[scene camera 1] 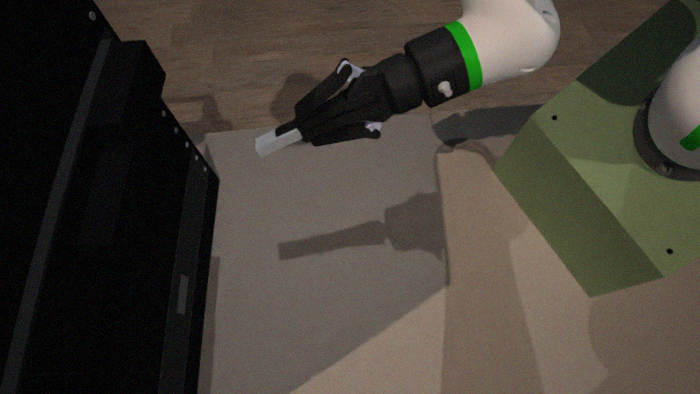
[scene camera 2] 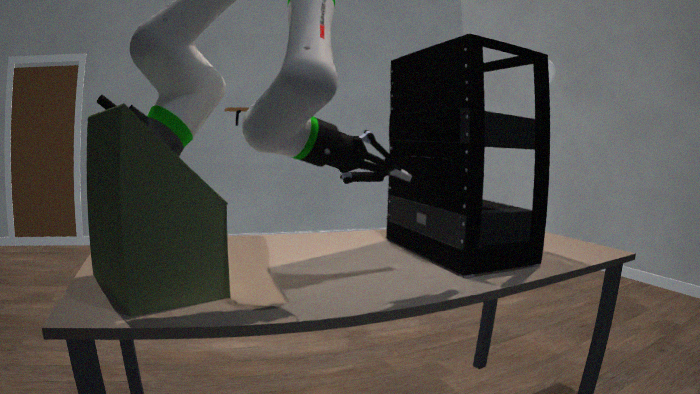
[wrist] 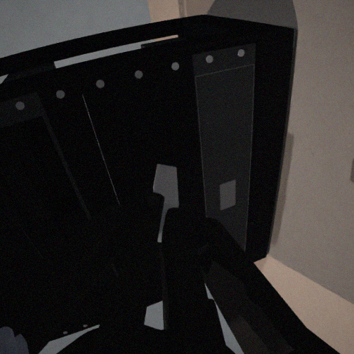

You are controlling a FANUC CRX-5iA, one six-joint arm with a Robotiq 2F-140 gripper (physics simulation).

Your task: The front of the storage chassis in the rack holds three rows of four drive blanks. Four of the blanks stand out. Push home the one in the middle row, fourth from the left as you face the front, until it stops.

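Seen in the pictures: gripper, fingertip midpoint: [scene camera 1: 258, 147] [scene camera 2: 408, 176]; arm's base, origin of the base link: [scene camera 2: 149, 155].
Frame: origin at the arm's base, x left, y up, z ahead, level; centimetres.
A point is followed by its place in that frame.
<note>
The black rack [scene camera 1: 30, 150] {z 74.8, x 13.5, y 16.4 cm} [scene camera 2: 541, 175] {z 101.3, x -4.7, y -3.1 cm} [wrist: 274, 100] stands at the left in scene camera 1 and at the right in scene camera 2. The storage chassis front inside it is almost black; single blanks, their rows and which ones stand out cannot be made out. A thin pale line crosses the dark front in the wrist view. My gripper [scene camera 1: 278, 140] [scene camera 2: 399, 173] {z 61.2, x 1.1, y -4.8 cm} [wrist: 163, 180] is shut and empty, its pale fingertips pointing at the rack front. In scene camera 1 the tips show to the right of the rack; contact with a blank cannot be confirmed.
A dark grey panel [scene camera 2: 440, 227] {z 74.9, x 8.2, y -18.8 cm} [wrist: 225, 125] with a pale label sits low in the rack, below the gripper. Bolt heads line the rack's front posts. The green pedestal [scene camera 1: 590, 190] {z 10.7, x 4.9, y -10.5 cm} [scene camera 2: 165, 225] {z 5.7, x -15.7, y -12.9 cm} carries the arm on the table [scene camera 1: 250, 200] {z 68.6, x -1.0, y -29.7 cm} [scene camera 2: 350, 290] {z 45.5, x -5.9, y -29.7 cm}, opposite the rack.
</note>
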